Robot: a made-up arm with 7 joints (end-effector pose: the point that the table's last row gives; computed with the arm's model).
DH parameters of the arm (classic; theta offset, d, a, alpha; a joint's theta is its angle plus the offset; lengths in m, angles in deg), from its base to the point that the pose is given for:
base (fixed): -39.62 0 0.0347 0
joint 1: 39.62 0.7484 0.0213 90
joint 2: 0 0.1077 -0.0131 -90
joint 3: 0 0.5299 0.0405 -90
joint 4: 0 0.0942 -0.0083 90
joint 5: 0 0.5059 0.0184 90
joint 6: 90 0.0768 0.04 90
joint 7: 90 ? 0.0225 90
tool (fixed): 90 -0.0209 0 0
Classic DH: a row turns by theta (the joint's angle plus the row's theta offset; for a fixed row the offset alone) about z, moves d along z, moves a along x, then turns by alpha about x.
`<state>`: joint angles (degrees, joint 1 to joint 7).
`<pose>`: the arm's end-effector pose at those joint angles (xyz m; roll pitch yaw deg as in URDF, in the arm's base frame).
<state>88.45 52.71 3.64 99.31 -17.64 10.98 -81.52</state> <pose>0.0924 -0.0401 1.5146 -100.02 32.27 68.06</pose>
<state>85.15 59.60 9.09 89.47 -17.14 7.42 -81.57</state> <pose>0.0213 -0.2131 1.5458 -98.58 18.76 68.79</pose>
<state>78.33 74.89 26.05 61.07 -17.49 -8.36 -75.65</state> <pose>-0.2216 -0.6525 1.4043 -96.29 -10.25 71.18</pose>
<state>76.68 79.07 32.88 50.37 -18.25 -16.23 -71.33</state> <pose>-0.2889 -0.7757 1.2888 -95.24 -17.18 73.46</pose>
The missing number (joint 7, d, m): -0.0249
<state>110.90 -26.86 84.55 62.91 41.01 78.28 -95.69</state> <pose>-0.4668 0.2119 1.3891 -29.59 -17.19 -165.18</pose>
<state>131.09 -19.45 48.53 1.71 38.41 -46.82 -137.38</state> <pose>-0.2745 0.2619 1.7766 -107.60 45.21 -120.09</pose>
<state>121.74 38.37 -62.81 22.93 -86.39 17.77 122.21</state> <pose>0.4821 -0.3166 1.6687 121.65 15.86 -20.49</pose>
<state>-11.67 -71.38 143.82 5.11 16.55 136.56 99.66</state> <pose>0.9166 -0.2909 1.1920 -100.89 21.14 -24.44</pose>
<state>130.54 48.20 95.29 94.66 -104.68 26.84 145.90</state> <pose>0.0100 -0.7027 0.9587 7.32 -47.25 -175.92</pose>
